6 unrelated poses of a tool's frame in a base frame.
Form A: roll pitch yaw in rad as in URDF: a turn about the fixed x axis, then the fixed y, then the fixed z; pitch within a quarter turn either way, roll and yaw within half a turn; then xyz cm.
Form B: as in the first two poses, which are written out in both.
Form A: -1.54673 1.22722 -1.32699 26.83 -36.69 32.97
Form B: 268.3 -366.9 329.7 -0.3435 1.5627 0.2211
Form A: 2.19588 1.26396 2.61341 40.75 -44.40 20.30
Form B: 407.5 -444.0 203.0 0.2515 1.7485 0.4400
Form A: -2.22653 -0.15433 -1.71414 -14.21 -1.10 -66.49
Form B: -142.1 -11.0 -664.9 -1.7646 2.2174 -0.2611
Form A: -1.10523 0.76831 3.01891 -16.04 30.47 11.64
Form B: -160.4 304.7 116.4 -0.7463 1.2421 -2.0294
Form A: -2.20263 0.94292 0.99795 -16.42 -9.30 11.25
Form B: -164.2 -93.0 112.5 -0.5299 1.9251 3.1035
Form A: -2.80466 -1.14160 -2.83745 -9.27 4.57 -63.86
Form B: -92.7 45.7 -638.6 -2.9914 1.9744 -2.4697
